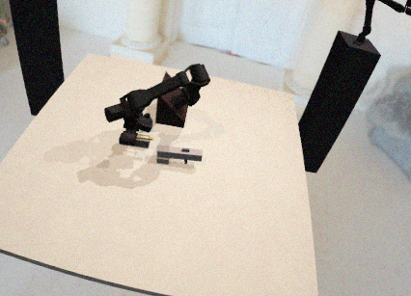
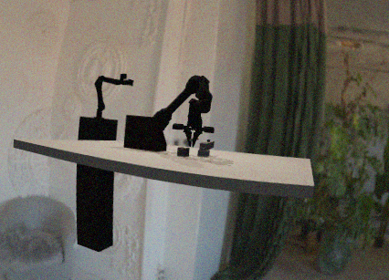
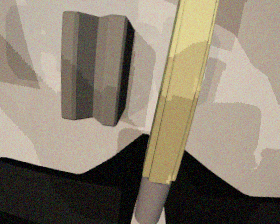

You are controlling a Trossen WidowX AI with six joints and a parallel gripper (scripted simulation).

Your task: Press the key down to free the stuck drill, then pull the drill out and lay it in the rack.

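The drill lies 40 mm to the left of my gripper tip and 40 mm above it. Also, from my gripper tip: dark key (20 mm ahead, 230 mm to the left); then grey rack (50 mm behind, 30 mm to the left, 30 mm below); then grey housing block (20 mm ahead, 200 mm to the left).
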